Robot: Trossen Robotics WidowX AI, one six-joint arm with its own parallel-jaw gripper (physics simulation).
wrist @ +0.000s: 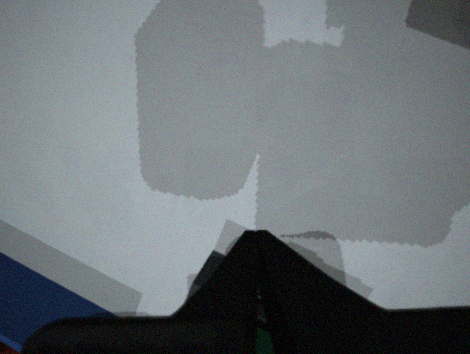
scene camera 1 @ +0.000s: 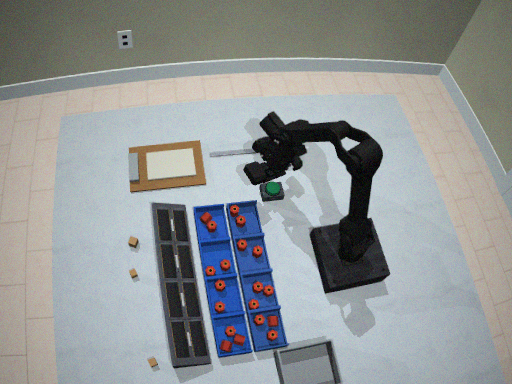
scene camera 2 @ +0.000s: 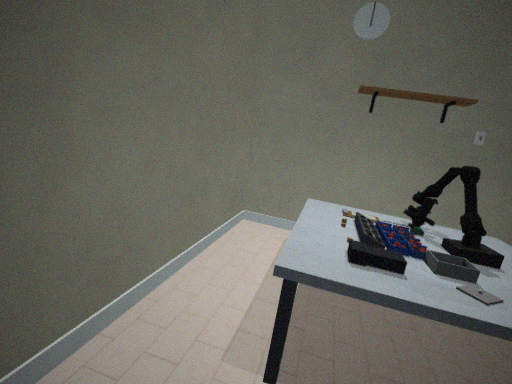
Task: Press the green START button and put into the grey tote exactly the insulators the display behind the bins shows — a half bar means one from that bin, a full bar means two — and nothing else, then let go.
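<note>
The START button (scene camera 1: pixel 272 188) (scene camera 2: pixel 417 230) is a green cap on a dark box, with a green sliver showing between the finger bases in the wrist view. My gripper (wrist: pixel 255 241) is shut and empty, low beside the button; in scene camera 1 its tips are hard to make out. Blue bins (scene camera 1: pixel 243 256) in two columns hold red-orange insulators, such as one (scene camera 1: pixel 257 251) upright and one (scene camera 1: pixel 272 321) on its side. The display (scene camera 1: pixel 181 283) has pairs of dark cells with pale strips between; I cannot read any half or full bars. The grey tote (scene camera 1: pixel 303 347) (scene camera 2: pixel 452 271) shows no contents.
A brown clipboard (scene camera 1: pixel 201 165) and a thin metal strip (scene camera 1: pixel 230 153) lie beyond the bins. Small wooden cubes (scene camera 1: pixel 133 242) (scene camera 1: pixel 152 362) lie beyond the display. A long black box (scene camera 2: pixel 376 256) stands at the display's end. A flat plate (scene camera 2: pixel 475 293) lies near the tote.
</note>
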